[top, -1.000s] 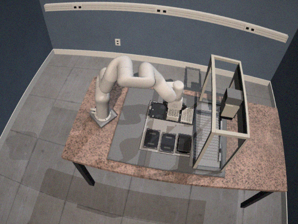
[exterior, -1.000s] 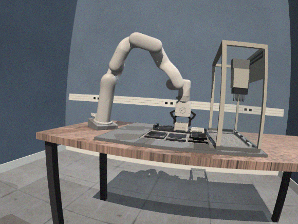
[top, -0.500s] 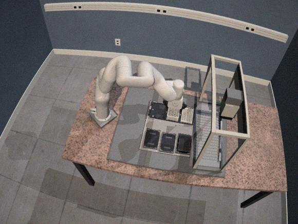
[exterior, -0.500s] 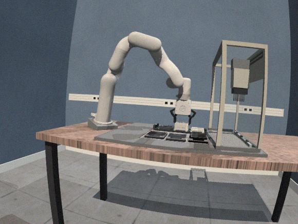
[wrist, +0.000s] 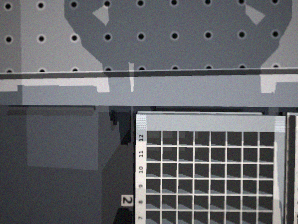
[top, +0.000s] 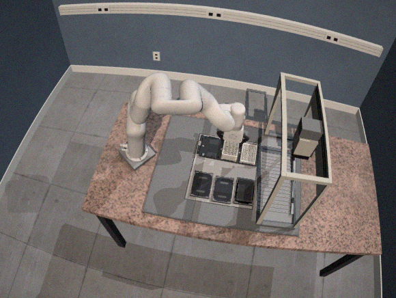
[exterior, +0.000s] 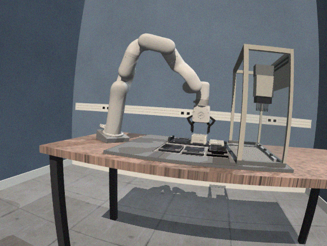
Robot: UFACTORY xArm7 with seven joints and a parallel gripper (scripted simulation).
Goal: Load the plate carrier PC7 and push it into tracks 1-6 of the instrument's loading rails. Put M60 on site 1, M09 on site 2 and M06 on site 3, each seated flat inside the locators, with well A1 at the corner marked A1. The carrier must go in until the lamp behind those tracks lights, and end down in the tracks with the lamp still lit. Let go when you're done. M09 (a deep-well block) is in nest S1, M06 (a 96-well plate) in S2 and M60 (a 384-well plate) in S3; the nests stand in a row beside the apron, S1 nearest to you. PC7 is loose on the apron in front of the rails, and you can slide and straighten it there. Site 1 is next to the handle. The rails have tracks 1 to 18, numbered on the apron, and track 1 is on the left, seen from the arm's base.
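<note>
Right now the white deep-well block M09 is 40 mm below my hand. Round my hand: nest S2: 50 mm behind, 240 mm to the right, 70 mm below; dark plate carrier PC7: 10 mm behind, 60 mm below; white 96-well plate M06: 100 mm ahead, 20 mm to the right, 60 mm below.
</note>
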